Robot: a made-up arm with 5 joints.
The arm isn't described. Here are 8 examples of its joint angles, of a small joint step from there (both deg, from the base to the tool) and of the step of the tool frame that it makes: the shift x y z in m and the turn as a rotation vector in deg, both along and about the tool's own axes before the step.
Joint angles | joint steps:
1: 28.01 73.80 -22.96 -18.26 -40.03 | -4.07 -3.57 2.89 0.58 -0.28
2: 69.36 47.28 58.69 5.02 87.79 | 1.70 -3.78 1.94 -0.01 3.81
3: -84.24 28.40 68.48 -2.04 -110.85 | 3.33 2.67 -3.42 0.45 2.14
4: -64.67 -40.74 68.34 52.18 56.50 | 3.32 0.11 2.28 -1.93 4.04
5: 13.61 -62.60 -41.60 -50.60 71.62 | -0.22 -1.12 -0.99 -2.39 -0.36
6: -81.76 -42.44 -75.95 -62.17 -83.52 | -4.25 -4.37 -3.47 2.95 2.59
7: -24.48 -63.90 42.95 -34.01 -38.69 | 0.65 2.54 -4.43 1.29 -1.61
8: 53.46 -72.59 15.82 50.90 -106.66 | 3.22 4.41 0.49 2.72 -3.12
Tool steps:
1: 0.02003 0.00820 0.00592 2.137 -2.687 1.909
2: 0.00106 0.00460 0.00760 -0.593 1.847 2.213
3: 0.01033 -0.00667 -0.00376 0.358 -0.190 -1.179
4: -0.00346 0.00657 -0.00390 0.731 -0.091 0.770
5: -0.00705 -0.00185 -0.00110 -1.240 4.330 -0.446
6: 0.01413 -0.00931 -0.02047 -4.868 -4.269 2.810
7: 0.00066 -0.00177 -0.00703 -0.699 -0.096 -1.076
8: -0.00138 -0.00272 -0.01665 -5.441 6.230 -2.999
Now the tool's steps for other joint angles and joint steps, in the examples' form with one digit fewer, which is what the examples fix.
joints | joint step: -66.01 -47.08 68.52 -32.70 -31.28 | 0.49 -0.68 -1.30 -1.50 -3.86
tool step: 0.0014 -0.0036 0.0006 -3.17 -1.51 -3.75
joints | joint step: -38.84 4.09 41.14 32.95 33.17 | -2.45 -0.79 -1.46 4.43 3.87
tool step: 0.0082 -0.0052 0.0028 1.52 -1.63 6.28
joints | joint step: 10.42 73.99 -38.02 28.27 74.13 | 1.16 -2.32 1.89 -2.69 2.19
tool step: -0.0065 0.0044 0.0064 -0.28 3.15 1.16
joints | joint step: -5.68 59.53 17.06 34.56 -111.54 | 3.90 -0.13 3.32 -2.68 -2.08
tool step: 0.0024 -0.0141 -0.0027 1.12 1.02 -5.71
